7 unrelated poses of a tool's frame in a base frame.
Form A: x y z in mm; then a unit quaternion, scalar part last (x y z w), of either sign.
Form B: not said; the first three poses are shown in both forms.
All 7 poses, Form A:
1: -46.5 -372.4 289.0 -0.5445 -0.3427 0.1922 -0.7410
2: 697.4 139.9 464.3 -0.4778 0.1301 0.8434 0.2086
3: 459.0 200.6 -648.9 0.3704 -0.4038 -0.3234 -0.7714
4: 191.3 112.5 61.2 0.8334 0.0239 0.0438 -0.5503
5: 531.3 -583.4 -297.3 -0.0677 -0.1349 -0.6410 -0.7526
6: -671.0 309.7 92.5 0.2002 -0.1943 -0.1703 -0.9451
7: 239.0 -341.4 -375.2 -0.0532 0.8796 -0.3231 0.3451
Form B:
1: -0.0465 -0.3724 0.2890 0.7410 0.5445 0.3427 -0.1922
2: 0.6974 0.1399 0.4643 0.2086 -0.4778 0.1301 0.8434
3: 0.4590 0.2006 -0.6489 0.7714 -0.3704 0.4038 0.3234
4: 0.1913 0.1125 0.0612 0.5503 -0.8334 -0.0239 -0.0438
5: 0.5313 -0.5834 -0.2973 0.7526 0.0677 0.1349 0.6410
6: -0.6710 0.3097 0.0925 0.9451 -0.2002 0.1943 0.1703
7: 0.2390 -0.3414 -0.3752 0.3451 -0.0532 0.8796 -0.3231
